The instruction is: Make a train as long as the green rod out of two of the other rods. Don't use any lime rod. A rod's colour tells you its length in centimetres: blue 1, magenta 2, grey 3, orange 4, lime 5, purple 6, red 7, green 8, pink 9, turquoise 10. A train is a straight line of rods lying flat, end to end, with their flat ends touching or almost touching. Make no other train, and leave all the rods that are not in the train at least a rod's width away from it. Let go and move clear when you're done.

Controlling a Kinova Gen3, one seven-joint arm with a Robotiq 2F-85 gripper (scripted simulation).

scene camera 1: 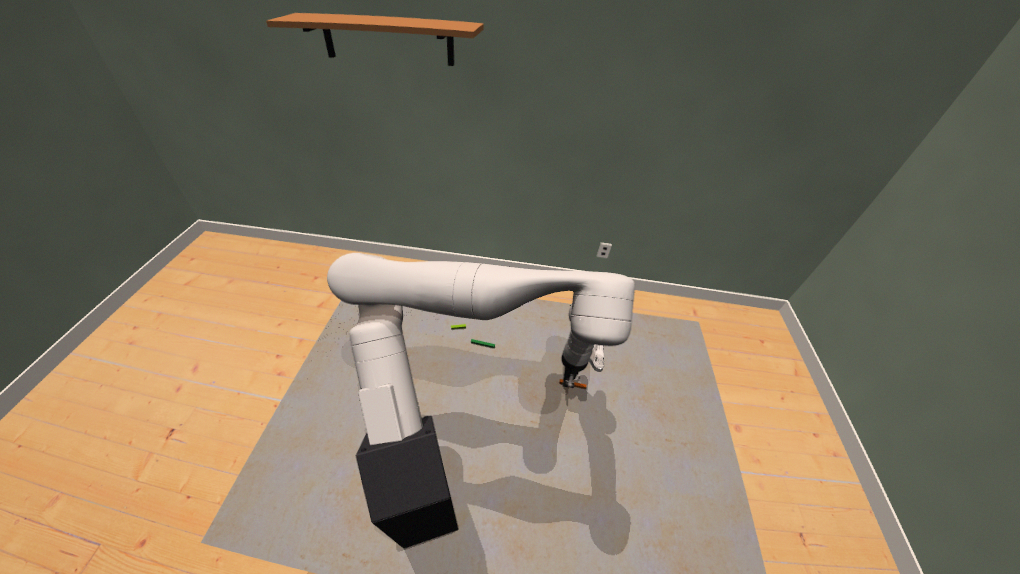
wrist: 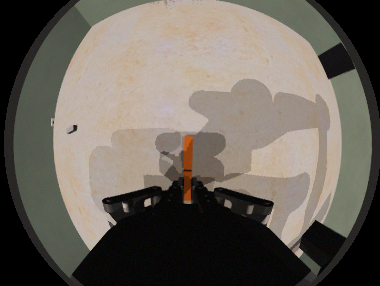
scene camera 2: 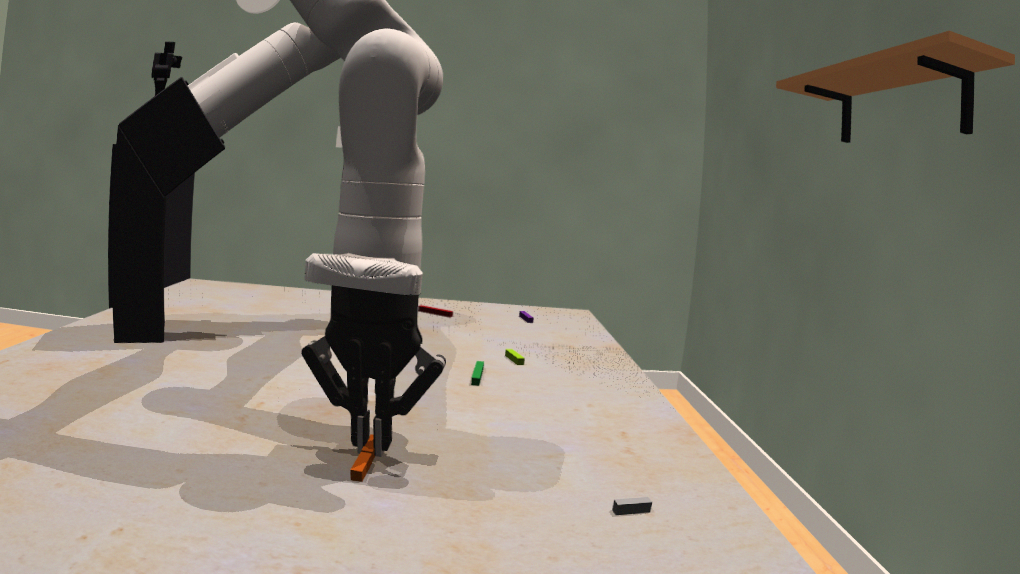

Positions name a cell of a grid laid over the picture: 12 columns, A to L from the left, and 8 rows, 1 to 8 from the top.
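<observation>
My gripper (scene camera 2: E7), visible in the wrist view (wrist: F6) too.
</observation>
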